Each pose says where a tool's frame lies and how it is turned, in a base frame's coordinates. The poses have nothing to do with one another.
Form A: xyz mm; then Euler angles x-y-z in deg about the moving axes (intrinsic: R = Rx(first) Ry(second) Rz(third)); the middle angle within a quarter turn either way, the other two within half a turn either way.
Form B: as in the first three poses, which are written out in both.
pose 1, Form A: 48.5 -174.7 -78.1 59.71 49.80 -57.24
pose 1, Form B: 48.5 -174.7 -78.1 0.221 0.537 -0.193 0.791
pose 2, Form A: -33.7 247.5 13.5 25.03 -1.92 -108.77
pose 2, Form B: -33.7 247.5 13.5 0.139 0.167 -0.796 0.565
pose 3, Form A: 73.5 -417.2 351.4 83.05 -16.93 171.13
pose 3, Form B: 73.5 -417.2 351.4 -0.059 -0.662 0.731 0.155
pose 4, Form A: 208.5 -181.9 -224.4 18.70 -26.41 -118.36
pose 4, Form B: 208.5 -181.9 -224.4 0.275 0.020 -0.844 0.460
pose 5, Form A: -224.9 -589.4 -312.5 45.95 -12.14 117.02
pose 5, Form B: -224.9 -589.4 -312.5 0.120 -0.382 0.759 0.513
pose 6, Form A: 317.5 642.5 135.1 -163.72 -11.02 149.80
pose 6, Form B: 317.5 642.5 135.1 0.270 -0.948 -0.161 0.055
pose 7, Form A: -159.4 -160.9 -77.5 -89.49 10.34 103.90
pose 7, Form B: -159.4 -160.9 -77.5 -0.382 0.592 0.518 0.486
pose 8, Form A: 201.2 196.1 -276.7 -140.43 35.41 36.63
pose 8, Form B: 201.2 196.1 -276.7 -0.819 0.379 -0.170 0.396
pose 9, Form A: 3.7 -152.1 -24.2 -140.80 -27.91 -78.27
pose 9, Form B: 3.7 -152.1 -24.2 -0.658 -0.640 -0.029 0.396
